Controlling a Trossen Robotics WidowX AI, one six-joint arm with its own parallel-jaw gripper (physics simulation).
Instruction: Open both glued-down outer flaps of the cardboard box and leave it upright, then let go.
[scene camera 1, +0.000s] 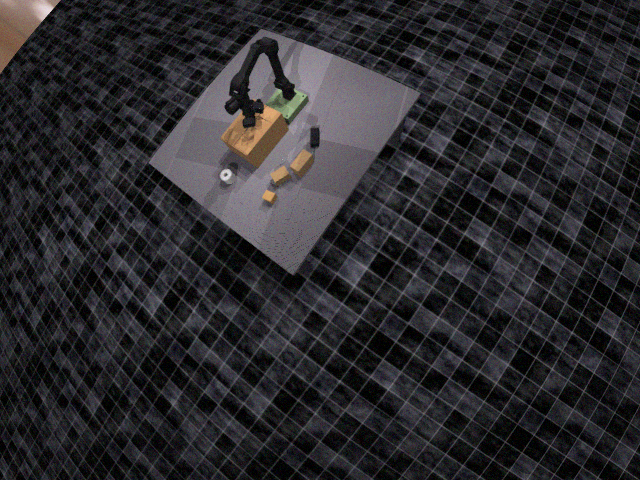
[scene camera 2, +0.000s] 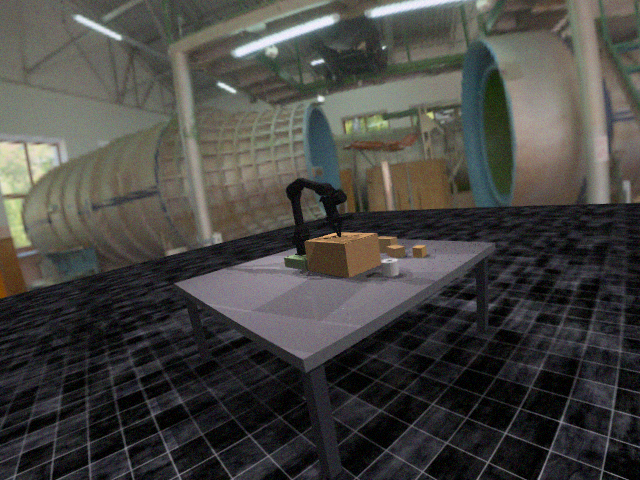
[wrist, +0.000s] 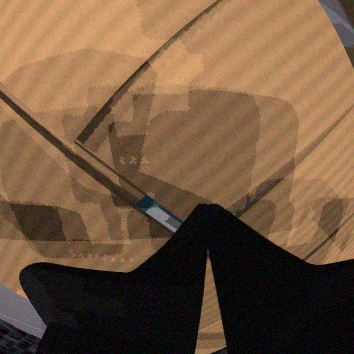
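Seen in the pictures: gripper, between the fingertips: (scene camera 2: 340, 237) (wrist: 206, 212); arm's base, origin of its link: (scene camera 1: 289, 95) (scene camera 2: 302, 253).
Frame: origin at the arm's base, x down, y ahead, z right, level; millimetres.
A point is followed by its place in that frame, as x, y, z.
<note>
The cardboard box (scene camera 1: 269, 140) {-31, 322, -123} (scene camera 2: 343, 257) {-40, 458, 96} (wrist: 280, 55) {-102, 284, -90} stands upright on the table. Its two outer flaps lie about level across the top. In the wrist view a dark seam runs diagonally between the lower-left flap (wrist: 40, 175) {-103, 252, 3} and the upper-right flap (wrist: 200, 130) {-99, 286, -48}; further dark lines cross the top beyond the seam. A teal and pale strip (wrist: 161, 215) {-87, 308, -7} shows at the seam beside the fingertips. My gripper (scene camera 1: 253, 115) {-98, 316, -26} (scene camera 2: 339, 235) {-98, 316, -26} (wrist: 206, 212) {-98, 316, -26} is shut and empty, pointing down with its tips at the box top by the seam. The fingers hide part of the seam, and contact is unclear.
The green base plate (scene camera 1: 296, 107) {1, 52, -97} (scene camera 2: 295, 261) {14, 64, 97} is behind the box, under the arm's base. A white roll (scene camera 1: 226, 176) {-11, 625, -31} (scene camera 2: 390, 267) {12, 644, 8}, several small cardboard boxes (scene camera 1: 301, 163) {-28, 338, -367} (scene camera 2: 395, 251) {17, 474, -246} and a black block (scene camera 1: 314, 137) {19, 155, -306} stand on the grey table (scene camera 1: 361, 103) {52, -202, -385} (scene camera 2: 248, 294) {52, 226, 469}.
</note>
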